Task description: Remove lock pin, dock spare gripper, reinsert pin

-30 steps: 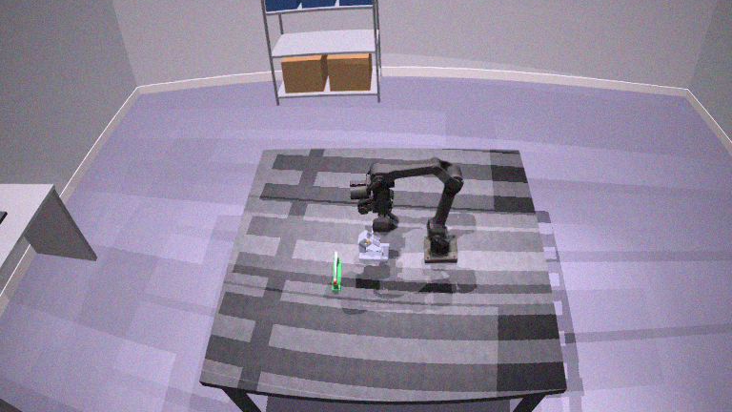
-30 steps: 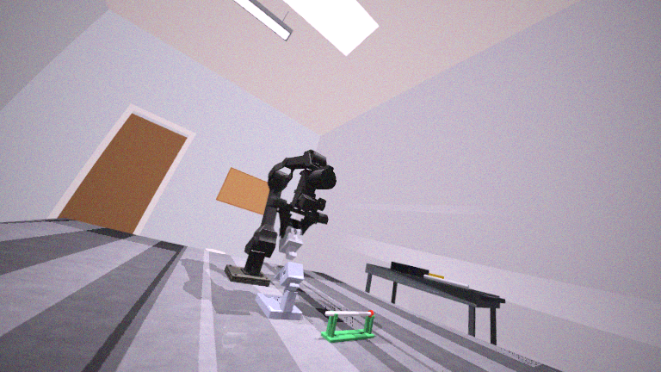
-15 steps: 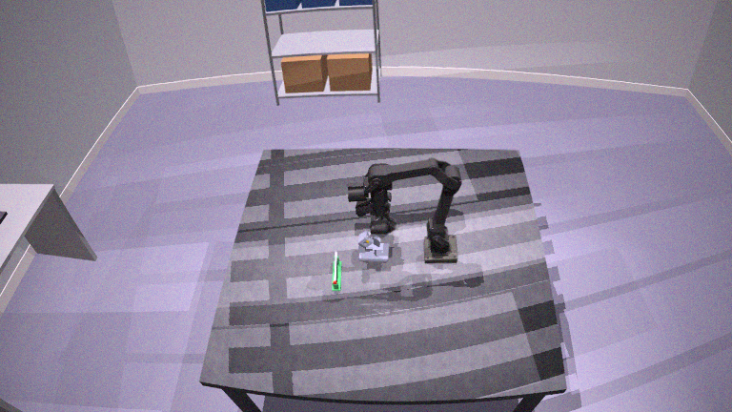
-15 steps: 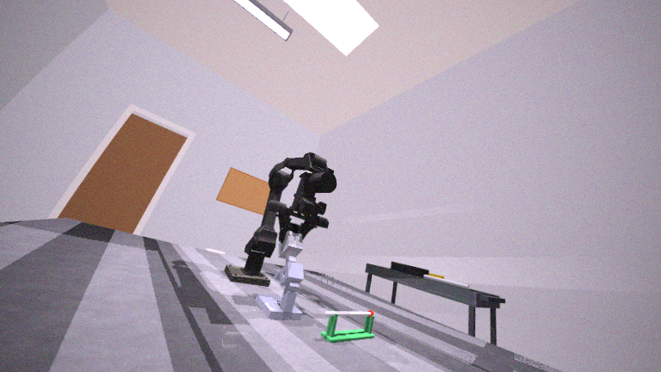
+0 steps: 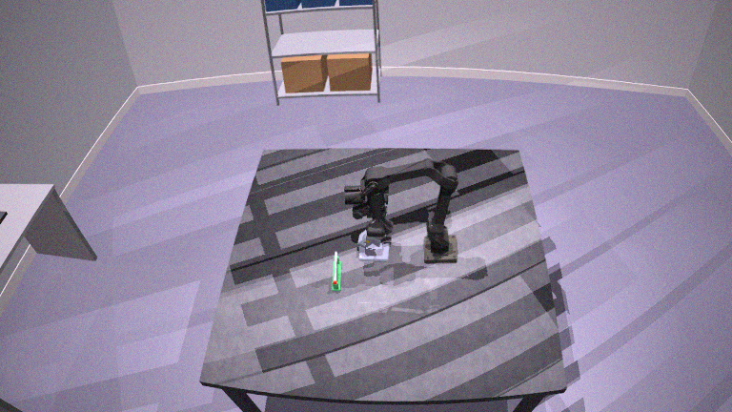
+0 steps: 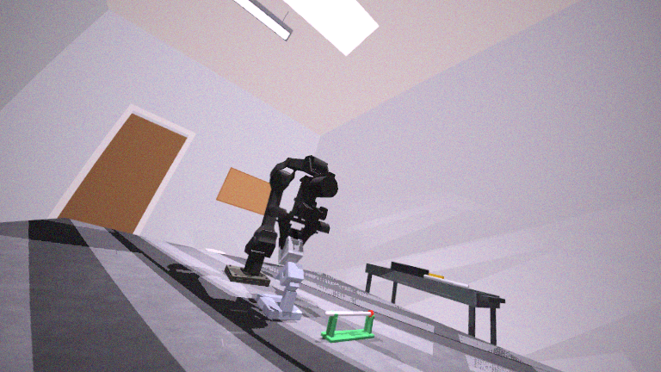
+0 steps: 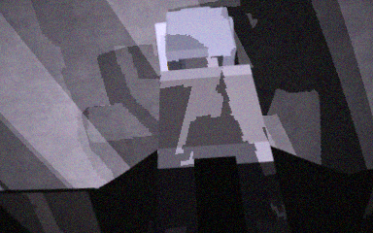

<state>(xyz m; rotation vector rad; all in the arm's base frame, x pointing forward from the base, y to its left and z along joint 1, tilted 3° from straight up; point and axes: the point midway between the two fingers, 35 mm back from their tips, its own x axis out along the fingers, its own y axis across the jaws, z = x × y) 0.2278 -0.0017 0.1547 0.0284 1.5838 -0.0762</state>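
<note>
My gripper tip is now 16 cm short of the green cradle, 11 cm to the right of it and 11 cm above it. The rest, counted from my gripper tip: spare gripper (1 cm ahead); mount (8 cm below, 4 cm ahead).
</note>
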